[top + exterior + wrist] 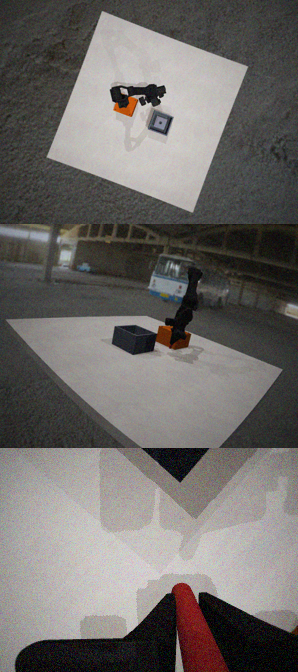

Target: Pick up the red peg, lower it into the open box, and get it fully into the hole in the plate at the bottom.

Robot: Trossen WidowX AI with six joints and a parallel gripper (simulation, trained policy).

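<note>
My gripper tip is now 150 mm to the left of the dark grey box, 120 mm short of it and 30 mm above it. Round my gripper tip: red peg 20 mm above, 10 mm to the left.
</note>
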